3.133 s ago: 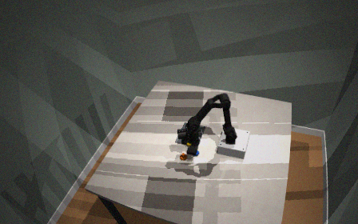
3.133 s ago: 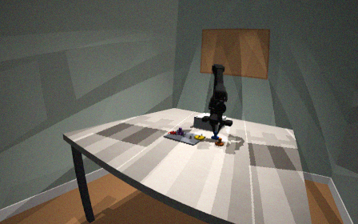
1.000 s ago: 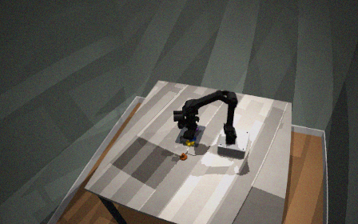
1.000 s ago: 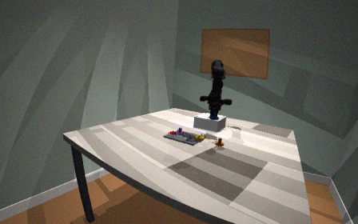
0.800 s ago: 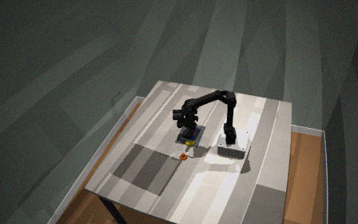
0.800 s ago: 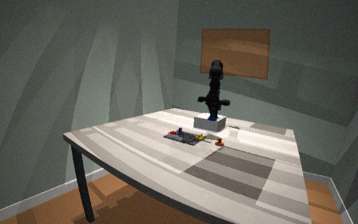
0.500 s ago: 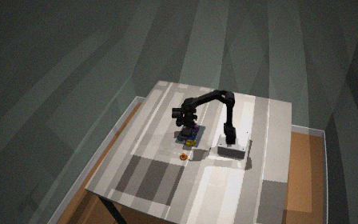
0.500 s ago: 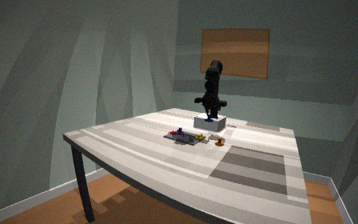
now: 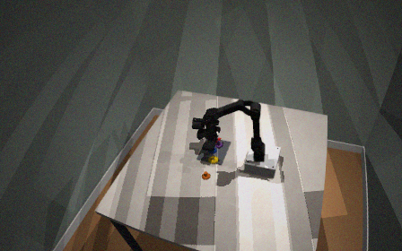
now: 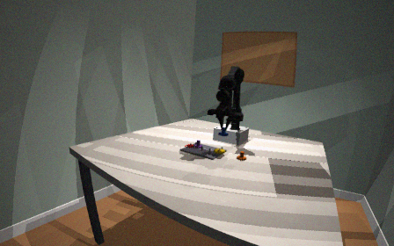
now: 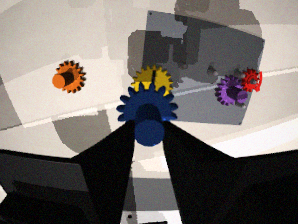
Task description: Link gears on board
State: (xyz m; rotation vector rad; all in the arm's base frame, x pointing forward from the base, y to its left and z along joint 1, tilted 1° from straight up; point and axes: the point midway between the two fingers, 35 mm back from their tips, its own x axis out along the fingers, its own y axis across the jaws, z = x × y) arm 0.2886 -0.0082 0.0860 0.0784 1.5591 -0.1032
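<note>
The purple gear is 1 cm behind my gripper tip, 15 cm to the right of it and 11 cm below it. Also, from my gripper tip: orange gear (3 cm ahead, 12 cm to the left, 12 cm below); blue gear (1 cm below); red gear (19 cm to the right, 12 cm below).
</note>
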